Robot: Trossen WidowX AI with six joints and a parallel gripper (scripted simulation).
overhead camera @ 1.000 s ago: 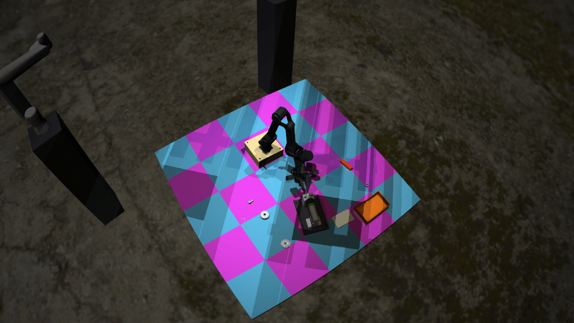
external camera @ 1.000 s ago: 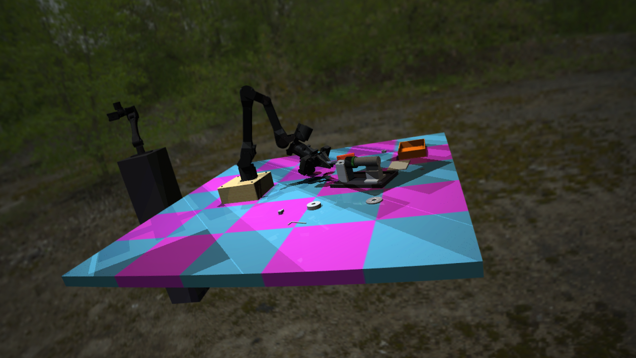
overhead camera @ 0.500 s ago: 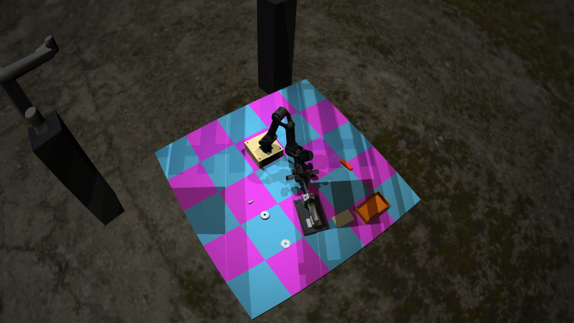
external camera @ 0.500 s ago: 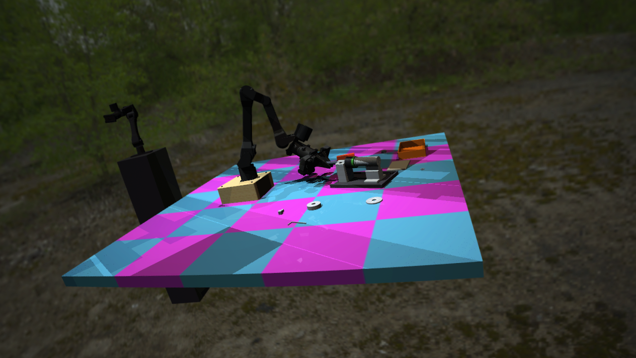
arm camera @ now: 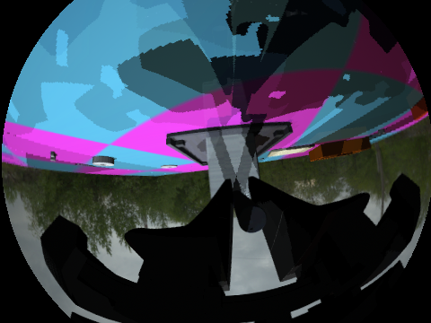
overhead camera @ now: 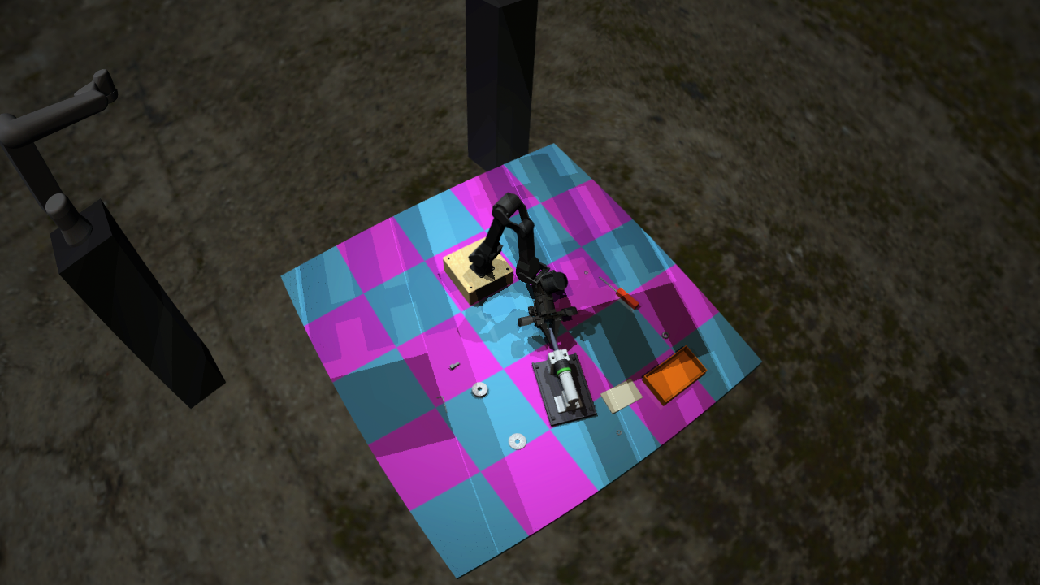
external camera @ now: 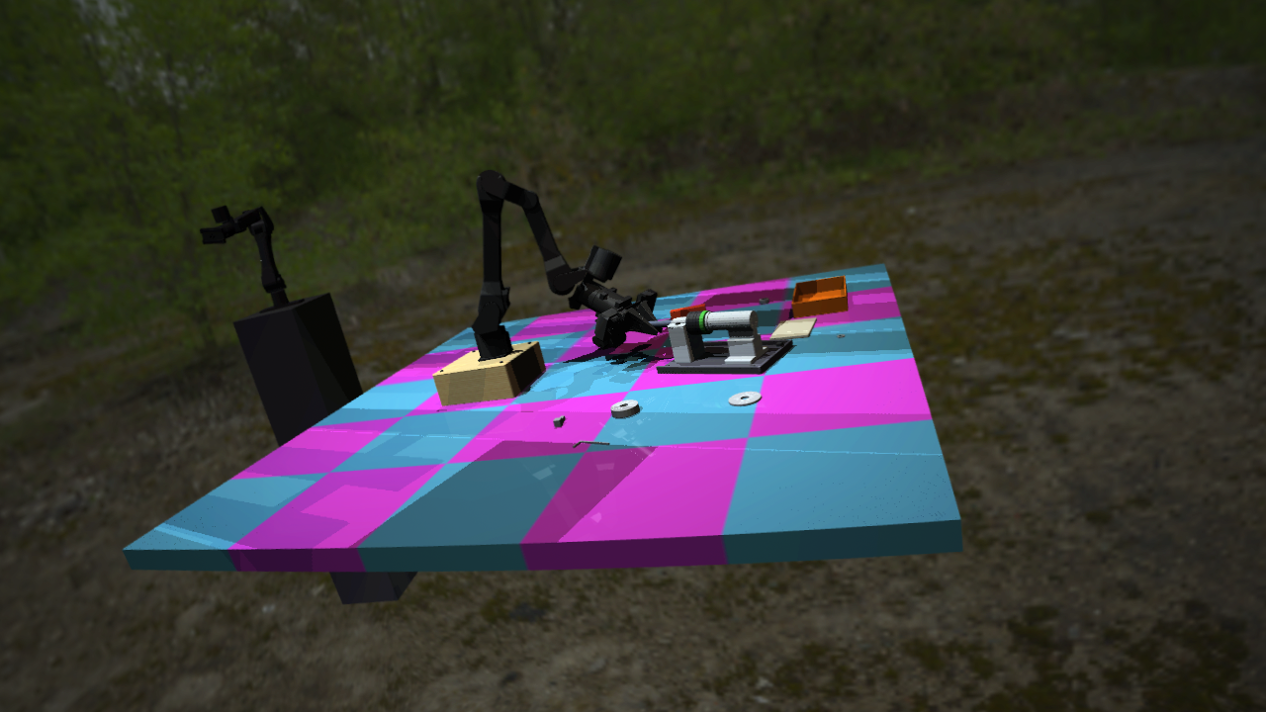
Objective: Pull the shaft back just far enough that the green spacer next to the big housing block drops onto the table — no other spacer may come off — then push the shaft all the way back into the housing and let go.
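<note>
My gripper tip is now 5 cm short of the thin shaft, 3 cm to the left of it and 2 cm below it. From my gripper tip the other things lie so: small bolt 17 cm behind, 27 cm to the right, 6 cm below; card 27 cm ahead, 6 cm to the left, 6 cm below; green spacer 10 cm ahead, 5 cm to the right, 2 cm above.
</note>
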